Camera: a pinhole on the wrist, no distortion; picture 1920 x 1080 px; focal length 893.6 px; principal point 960.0 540.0 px. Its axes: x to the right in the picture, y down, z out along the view. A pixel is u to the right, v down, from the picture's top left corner.
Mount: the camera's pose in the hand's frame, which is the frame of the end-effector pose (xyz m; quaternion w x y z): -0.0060 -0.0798 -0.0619 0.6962 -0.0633 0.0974 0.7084
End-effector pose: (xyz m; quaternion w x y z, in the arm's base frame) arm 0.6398 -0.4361 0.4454 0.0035 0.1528 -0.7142 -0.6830
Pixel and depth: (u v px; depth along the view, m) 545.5 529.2 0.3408
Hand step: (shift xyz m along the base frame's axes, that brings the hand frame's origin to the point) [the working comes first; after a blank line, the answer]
In the camera's frame: -0.1581 -0.0041 0.3408

-0.0483 0.2903 -0.1770
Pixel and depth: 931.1 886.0 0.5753
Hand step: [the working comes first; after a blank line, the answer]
In the camera's frame: -0.0186 0.2228 0.5753

0.0762 0.5457 0.0356
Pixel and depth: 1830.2 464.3 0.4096
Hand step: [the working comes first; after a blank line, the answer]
In the camera's frame: 0.3989 -0.0347 0.4096

-0.1748 0.2384 0.3682
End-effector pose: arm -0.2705 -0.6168 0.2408 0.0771 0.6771 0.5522 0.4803
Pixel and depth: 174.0 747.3 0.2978
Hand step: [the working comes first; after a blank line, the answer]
In the camera's frame: -0.2619 0.0691 0.2978

0.0367 0.1797 -0.3546
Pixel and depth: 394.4 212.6 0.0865
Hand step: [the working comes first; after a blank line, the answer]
In the camera's frame: -0.0547 -0.0317 0.0865

-0.0542 0.0823 -0.0718
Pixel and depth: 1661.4 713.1 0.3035
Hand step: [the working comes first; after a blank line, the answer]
In the camera's frame: 0.2382 0.0588 0.3035

0.2867 -0.0516 0.0118
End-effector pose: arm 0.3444 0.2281 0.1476 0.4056 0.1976 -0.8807 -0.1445
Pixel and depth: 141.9 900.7 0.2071
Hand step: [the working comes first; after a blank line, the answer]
In the camera's frame: -0.1896 0.0836 0.2071

-0.0485 -0.1396 -0.2578
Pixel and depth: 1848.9 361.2 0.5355
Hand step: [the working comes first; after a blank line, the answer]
In the camera's frame: 0.5327 -0.1071 0.5355

-0.4544 0.4727 0.0975
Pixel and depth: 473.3 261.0 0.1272
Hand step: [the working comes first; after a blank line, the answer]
In the camera's frame: -0.0693 -0.0397 0.1272

-0.0553 -0.1159 -0.0695
